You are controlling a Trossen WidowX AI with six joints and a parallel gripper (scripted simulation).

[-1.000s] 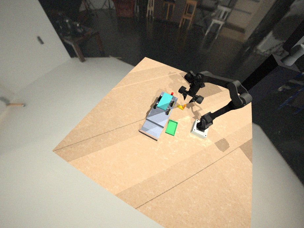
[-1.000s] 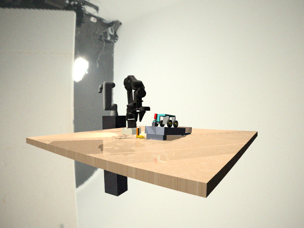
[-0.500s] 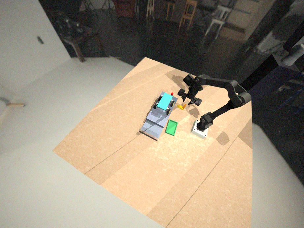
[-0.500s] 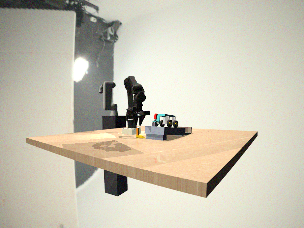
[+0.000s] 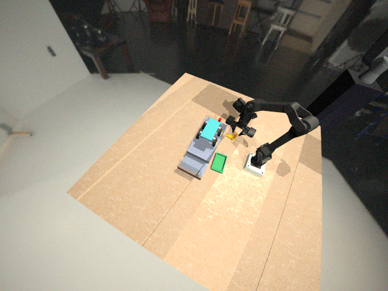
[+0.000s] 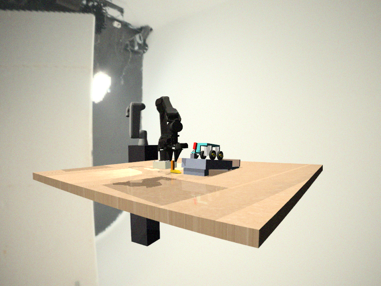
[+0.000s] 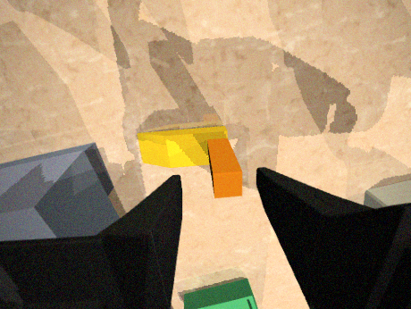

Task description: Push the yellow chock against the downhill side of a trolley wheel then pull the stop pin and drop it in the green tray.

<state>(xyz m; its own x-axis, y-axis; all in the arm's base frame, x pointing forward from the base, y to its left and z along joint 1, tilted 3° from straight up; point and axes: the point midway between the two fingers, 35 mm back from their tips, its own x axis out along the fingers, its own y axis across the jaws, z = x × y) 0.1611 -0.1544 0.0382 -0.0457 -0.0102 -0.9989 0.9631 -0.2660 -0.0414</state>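
Right now my gripper tip is 2 cm short of the yellow chock and 4 cm above it. The rest, counted from my gripper tip: green tray: 5 cm ahead, 22 cm to the left, 7 cm below; then trolley: 17 cm ahead, 10 cm to the left, 5 cm above; then red-headed stop pin: 13 cm ahead, 7 cm above.
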